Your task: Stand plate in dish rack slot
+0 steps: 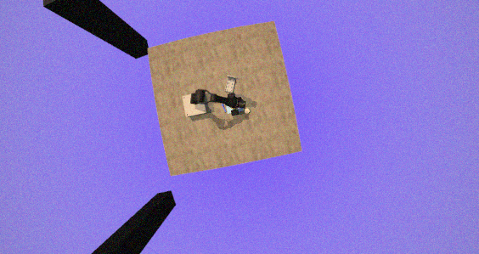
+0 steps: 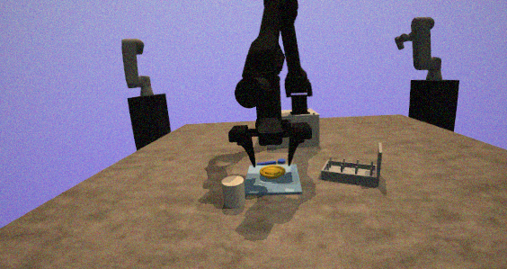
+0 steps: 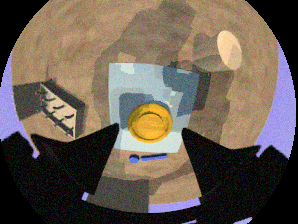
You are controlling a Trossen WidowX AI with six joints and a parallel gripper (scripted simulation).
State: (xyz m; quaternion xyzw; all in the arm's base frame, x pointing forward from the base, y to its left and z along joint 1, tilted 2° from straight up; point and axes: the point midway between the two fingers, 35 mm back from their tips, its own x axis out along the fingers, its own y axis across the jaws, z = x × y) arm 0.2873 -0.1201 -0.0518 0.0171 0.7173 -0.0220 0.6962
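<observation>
Right now the yellow plate is 2 cm below my gripper tip. Also, from my gripper tip: light blue mat (3 cm below); then blue spoon (10 cm behind, 3 cm below, 1 cm to the left); then beige cup (10 cm ahead, 8 cm to the right, 1 cm below).
</observation>
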